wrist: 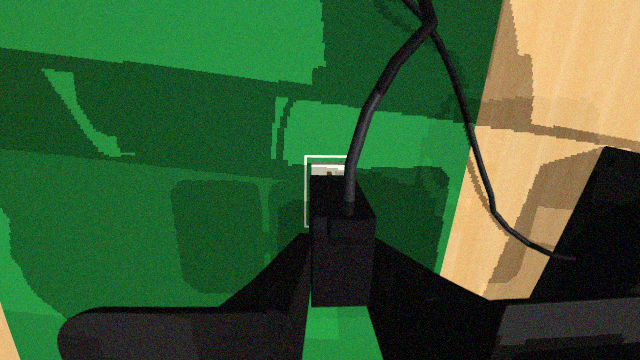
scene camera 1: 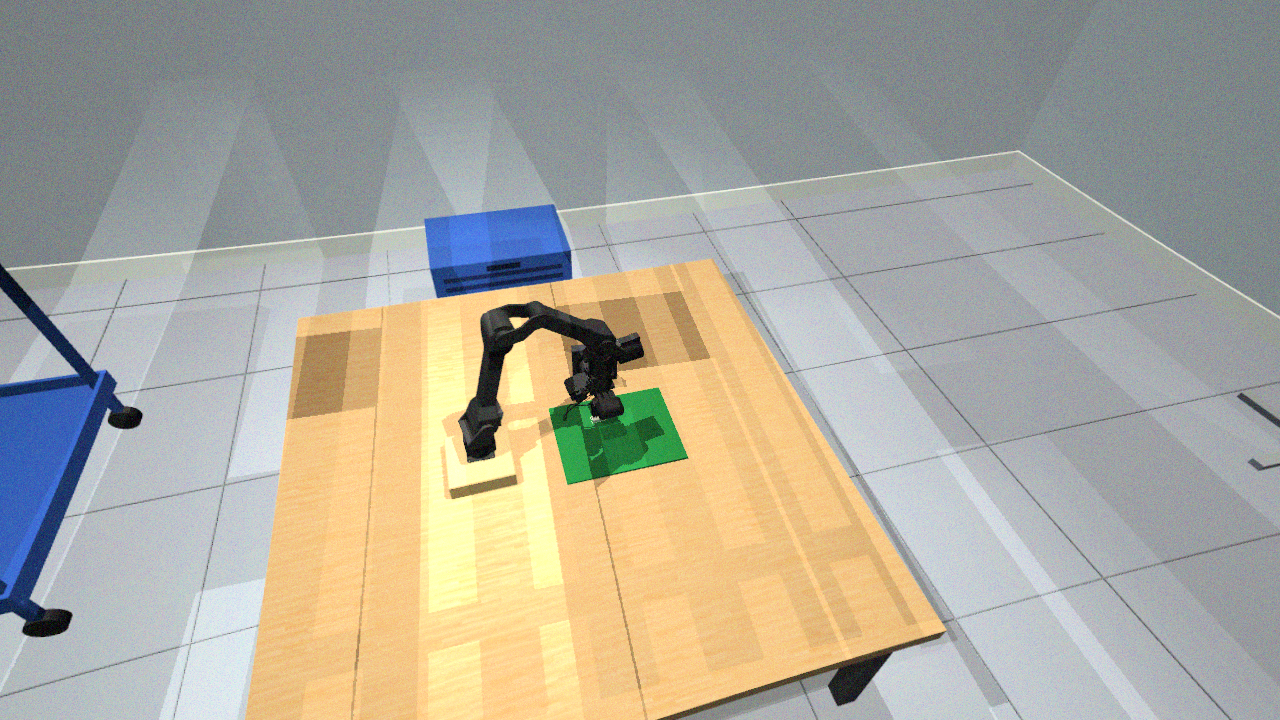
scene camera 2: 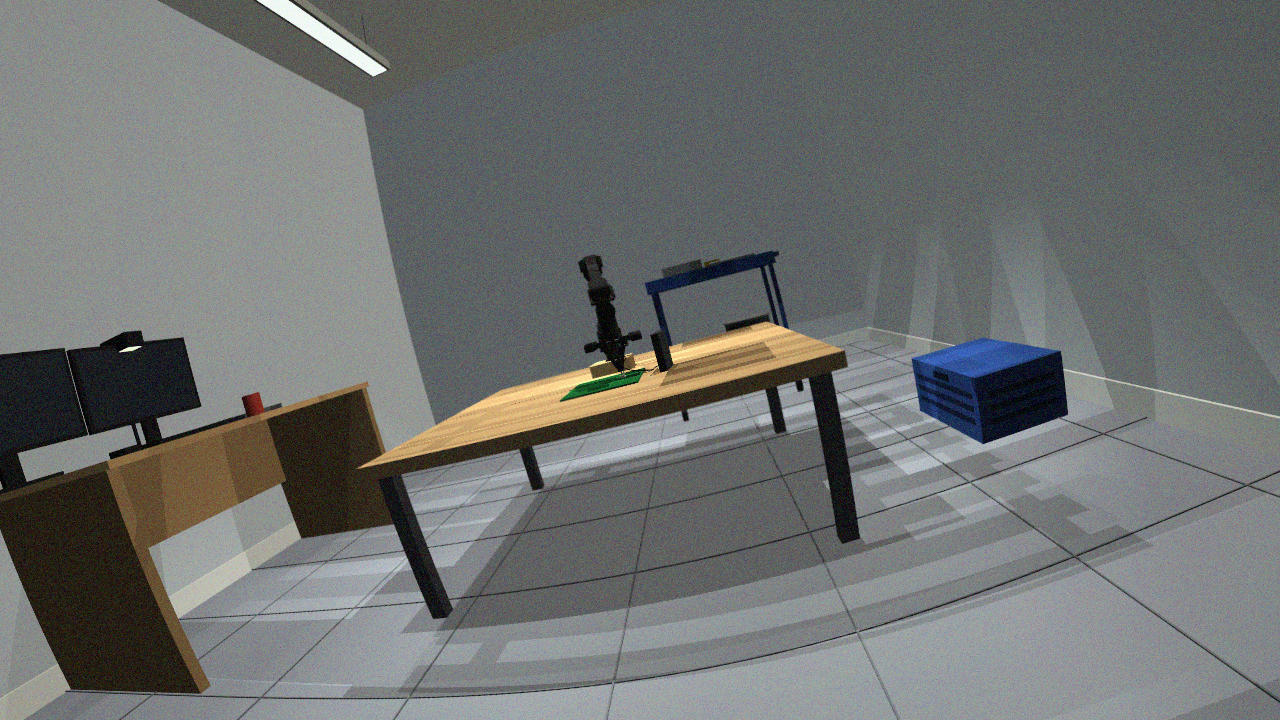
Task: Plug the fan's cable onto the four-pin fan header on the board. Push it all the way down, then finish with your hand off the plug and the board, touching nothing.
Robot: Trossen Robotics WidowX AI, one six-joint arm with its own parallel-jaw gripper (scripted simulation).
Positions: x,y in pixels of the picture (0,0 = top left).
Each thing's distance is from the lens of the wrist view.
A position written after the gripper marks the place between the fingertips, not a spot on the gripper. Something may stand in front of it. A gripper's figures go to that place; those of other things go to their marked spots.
gripper (wrist: pixel 333 243): 0.12 m
black fan (wrist: pixel 595 233): 0.20 m
